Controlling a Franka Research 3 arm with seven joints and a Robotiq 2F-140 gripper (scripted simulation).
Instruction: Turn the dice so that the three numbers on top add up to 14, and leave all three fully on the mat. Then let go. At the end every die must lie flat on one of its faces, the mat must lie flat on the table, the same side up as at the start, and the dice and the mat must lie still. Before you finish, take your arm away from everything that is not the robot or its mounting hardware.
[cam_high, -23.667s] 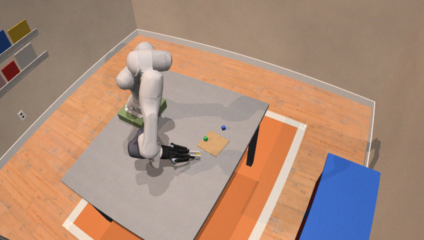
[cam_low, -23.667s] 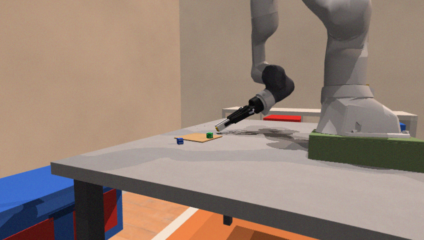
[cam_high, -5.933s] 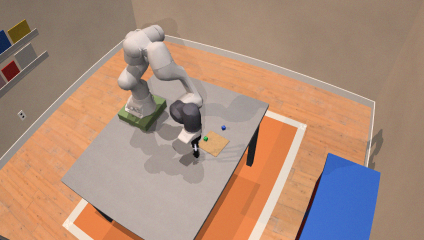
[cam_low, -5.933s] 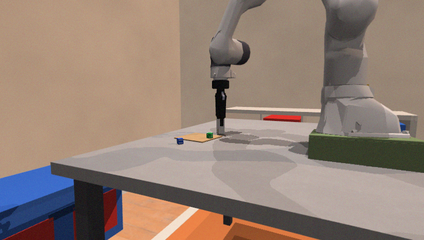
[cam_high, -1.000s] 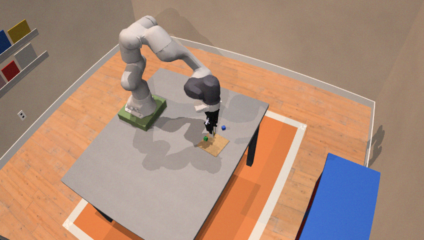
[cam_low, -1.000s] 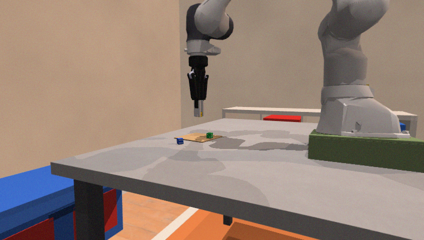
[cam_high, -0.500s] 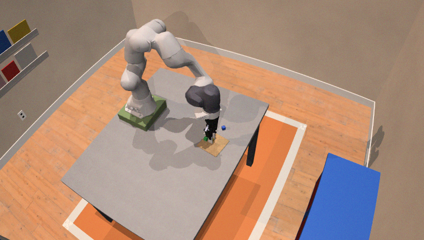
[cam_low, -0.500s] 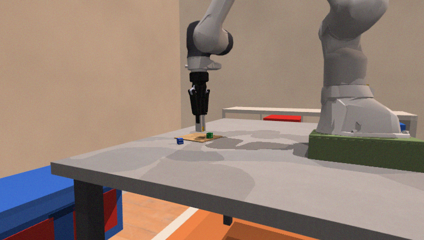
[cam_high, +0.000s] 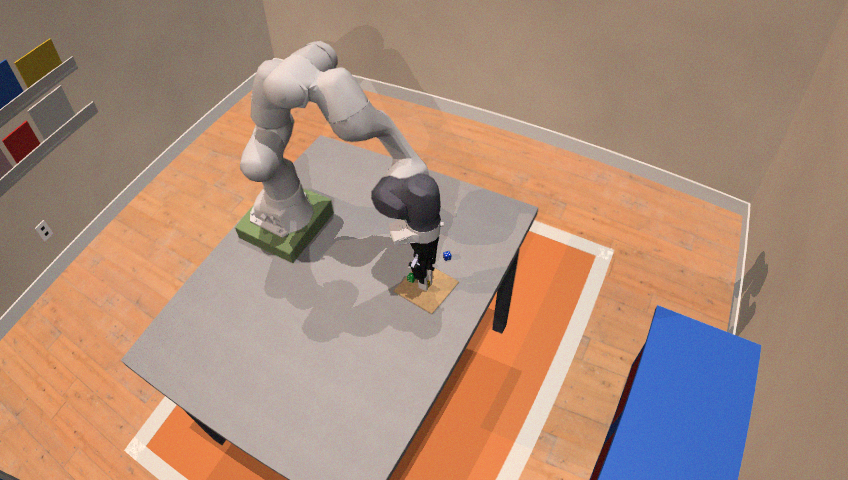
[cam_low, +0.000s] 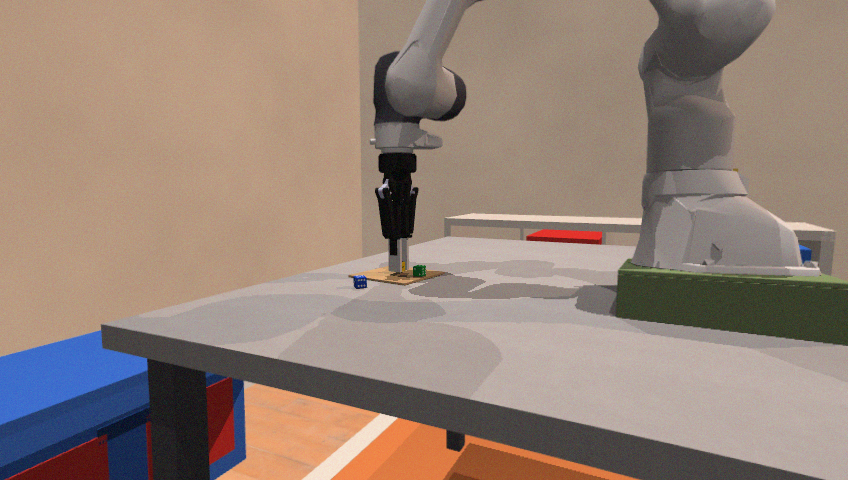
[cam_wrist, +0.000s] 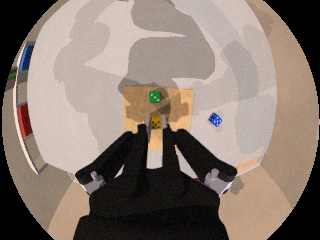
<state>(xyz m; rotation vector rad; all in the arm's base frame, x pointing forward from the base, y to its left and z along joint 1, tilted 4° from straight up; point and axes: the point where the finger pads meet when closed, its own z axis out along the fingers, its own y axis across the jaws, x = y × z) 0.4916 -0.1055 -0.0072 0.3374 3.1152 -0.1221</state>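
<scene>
The yellow die lies 2 cm below my hand. Round my hand: tan mat (4 cm below); then blue die (13 cm to the left, 3 cm below, 3 cm ahead); then green die (5 cm behind, 3 cm below, 1 cm to the left).
</scene>
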